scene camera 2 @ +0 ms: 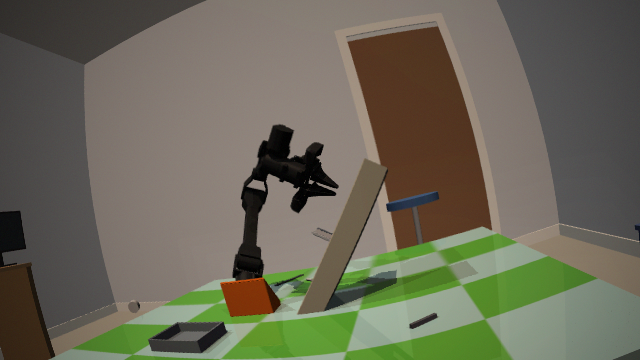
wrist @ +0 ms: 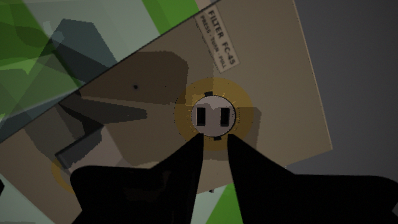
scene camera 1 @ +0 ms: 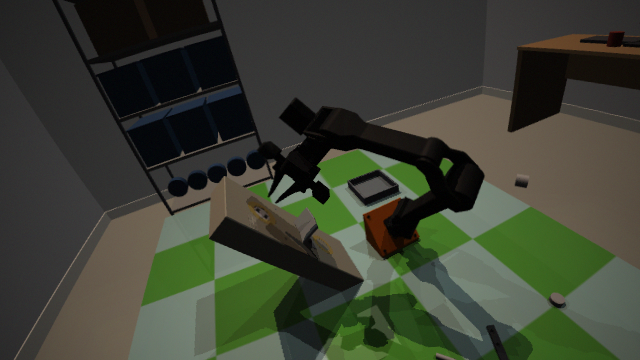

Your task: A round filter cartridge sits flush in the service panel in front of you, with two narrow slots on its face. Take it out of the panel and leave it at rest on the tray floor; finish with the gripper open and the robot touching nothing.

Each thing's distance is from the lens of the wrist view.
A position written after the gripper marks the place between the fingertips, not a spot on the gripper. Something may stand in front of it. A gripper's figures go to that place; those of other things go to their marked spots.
gripper (wrist: pixel 215 139): 11 cm
round filter cartridge (wrist: pixel 213 115): 15 cm
tan service panel (wrist: pixel 260 63): 14 cm
